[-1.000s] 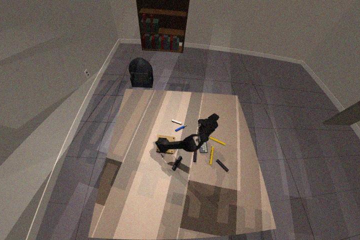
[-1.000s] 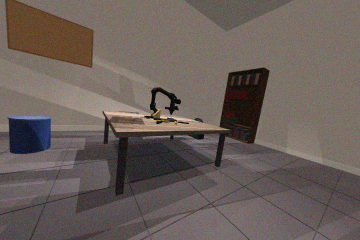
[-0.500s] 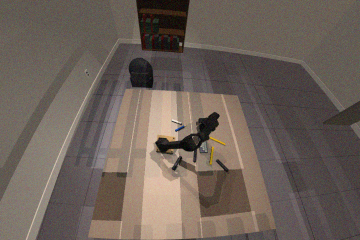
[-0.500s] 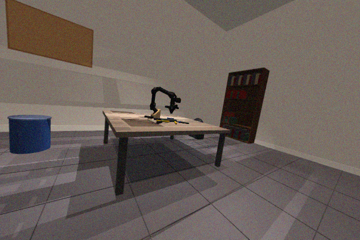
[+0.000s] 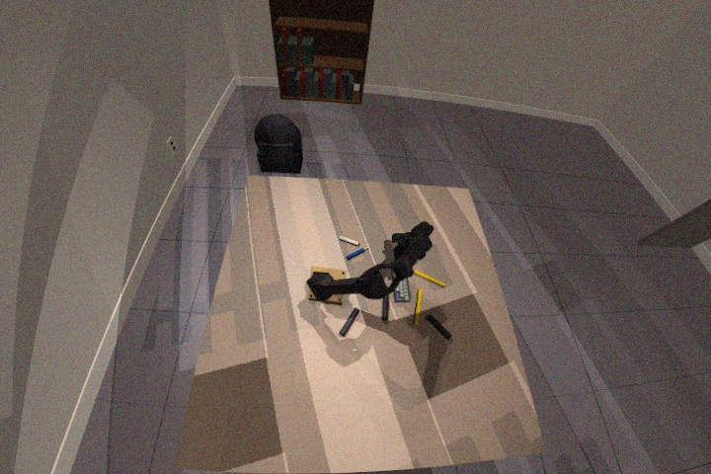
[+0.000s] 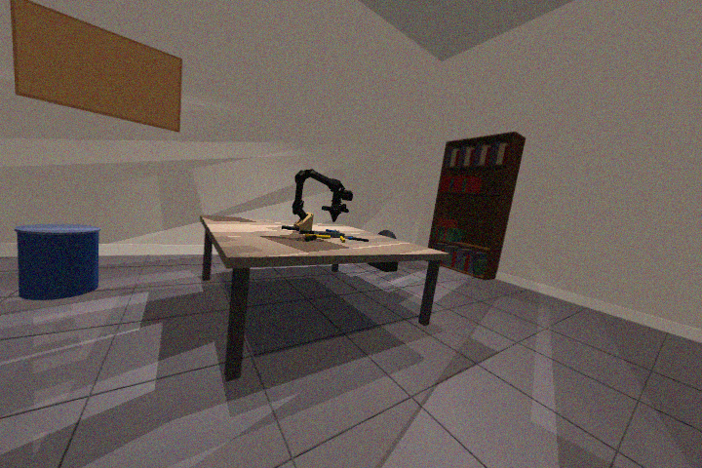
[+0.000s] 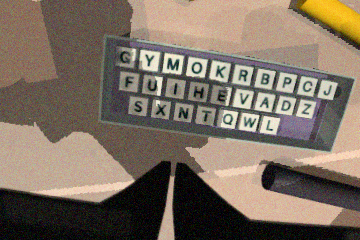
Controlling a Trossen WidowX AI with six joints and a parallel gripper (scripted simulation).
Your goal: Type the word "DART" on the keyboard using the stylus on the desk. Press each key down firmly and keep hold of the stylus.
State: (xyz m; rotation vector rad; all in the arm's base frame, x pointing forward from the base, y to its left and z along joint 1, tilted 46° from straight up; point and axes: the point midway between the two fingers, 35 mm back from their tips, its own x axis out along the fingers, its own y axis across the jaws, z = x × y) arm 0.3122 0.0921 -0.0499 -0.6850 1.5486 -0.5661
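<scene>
My gripper tip is now 15 cm past the blue stylus, 10 cm to the right of it and 9 cm above it. From my gripper tip the other things lie so: yellow pencil: 17 cm ahead, 9 cm below, 1 cm to the right; then white pen: 21 cm behind, 15 cm to the left, 9 cm below.
</scene>
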